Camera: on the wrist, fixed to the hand. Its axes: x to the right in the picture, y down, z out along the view.
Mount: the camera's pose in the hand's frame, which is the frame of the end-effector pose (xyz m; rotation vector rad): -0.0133 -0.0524 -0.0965 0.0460 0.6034 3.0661
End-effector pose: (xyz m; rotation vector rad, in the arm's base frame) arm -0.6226 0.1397 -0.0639 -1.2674 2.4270 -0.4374
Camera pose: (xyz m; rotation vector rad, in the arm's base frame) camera -0.6219 0.1319 0.0464 -2.7328 -1.5054 -0.2480
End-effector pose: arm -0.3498 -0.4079 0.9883 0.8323 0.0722 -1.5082
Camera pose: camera -0.3549 -0.3387 0.9022 0.3914 -0.5540 1.6010
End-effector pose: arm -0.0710 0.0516 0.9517 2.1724 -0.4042 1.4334
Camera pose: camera -0.1240 0.1485 0.9575 0.5742 1.7628 -0.9852
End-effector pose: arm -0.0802 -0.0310 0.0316 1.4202 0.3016 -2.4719
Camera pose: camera -0.0133 0.0502 -0.0025 0.5834 -0.9968 0.4712
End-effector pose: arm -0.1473 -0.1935 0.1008 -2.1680 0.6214 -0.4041
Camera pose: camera -0.1893 -0.2189 0.1999 0.7933 2.6935 0.6794
